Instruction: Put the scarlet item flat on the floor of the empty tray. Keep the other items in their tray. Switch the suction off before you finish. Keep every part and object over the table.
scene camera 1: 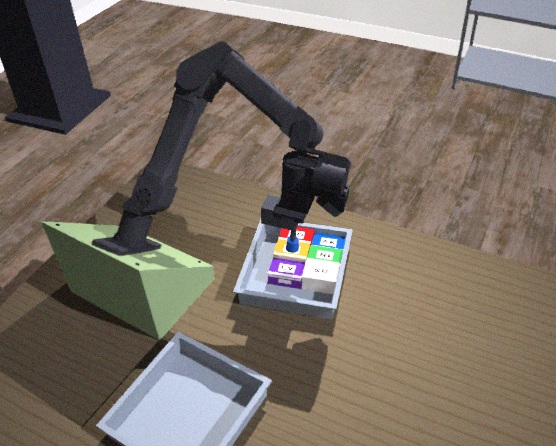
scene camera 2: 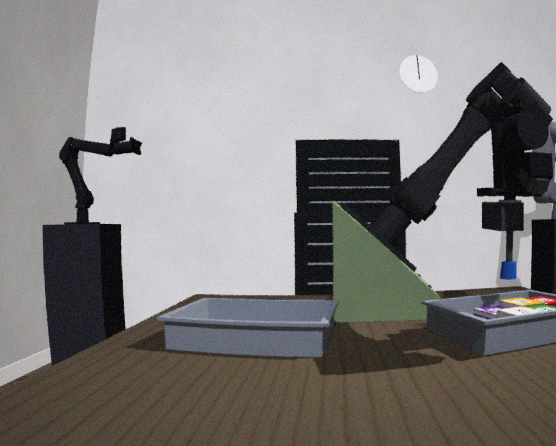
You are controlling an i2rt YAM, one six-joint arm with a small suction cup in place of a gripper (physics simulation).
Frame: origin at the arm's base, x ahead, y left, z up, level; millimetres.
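Where they show: hand, tool point: [scene camera 1: 292, 248] [scene camera 2: 508, 278]; arm's base, link origin: [scene camera 1: 128, 246] [scene camera 2: 378, 239].
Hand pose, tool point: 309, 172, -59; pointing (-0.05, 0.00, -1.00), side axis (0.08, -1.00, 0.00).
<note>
Things, the pixels of their top centre, and the offset from my tool point, as dx, dy, dz. Level surfaces: height alone.
- scarlet item, top centre: [scene camera 2: 543, 299] [scene camera 1: 296, 234] -23, +88, -46
- filled tray, top centre: [scene camera 2: 511, 302] [scene camera 1: 295, 259] +5, +7, -41
- blue item, top centre: [scene camera 1: 328, 242] +54, +100, -56
- yellow item, top centre: [scene camera 2: 521, 301] [scene camera 1: 291, 248] -15, +36, -43
- purple item, top centre: [scene camera 2: 496, 310] [scene camera 1: 287, 268] -8, -16, -53
- green item, top centre: [scene camera 2: 547, 309] [scene camera 1: 325, 254] +62, +48, -47
- white item, top centre: [scene camera 2: 522, 311] [scene camera 1: 320, 270] +70, -4, -44
- empty tray, top centre: [scene camera 2: 255, 309] [scene camera 1: 185, 402] -57, -409, -41
- wooden table, surface height: dz -91
The scarlet item [scene camera 1: 308, 233] [scene camera 2: 545, 300] is a red labelled box at the far side of the filled tray [scene camera 1: 280, 301] [scene camera 2: 520, 338], beside the blue item [scene camera 1: 338, 241]. The yellow item [scene camera 1: 278, 248] [scene camera 2: 517, 302], purple item [scene camera 1: 277, 270] [scene camera 2: 487, 312], green item [scene camera 1: 336, 254] and white item [scene camera 1: 320, 284] [scene camera 2: 517, 311] share that tray. The empty tray [scene camera 1: 175, 407] [scene camera 2: 245, 340] stands apart. My gripper [scene camera 1: 292, 251] [scene camera 2: 508, 278], a blue suction cup, is open, holds nothing and hangs above the filled tray. In scene camera 1 it overlaps the yellow item.
The green wedge [scene camera 1: 105, 280] [scene camera 2: 367, 280] carries the arm's base beside both trays. The wooden table [scene camera 1: 425, 350] [scene camera 2: 250, 400] lies under them. A grey shelf [scene camera 1: 505, 75], a black cabinet [scene camera 2: 348, 150] and another arm on a dark pedestal [scene camera 2: 72, 280] stand beyond the table.
</note>
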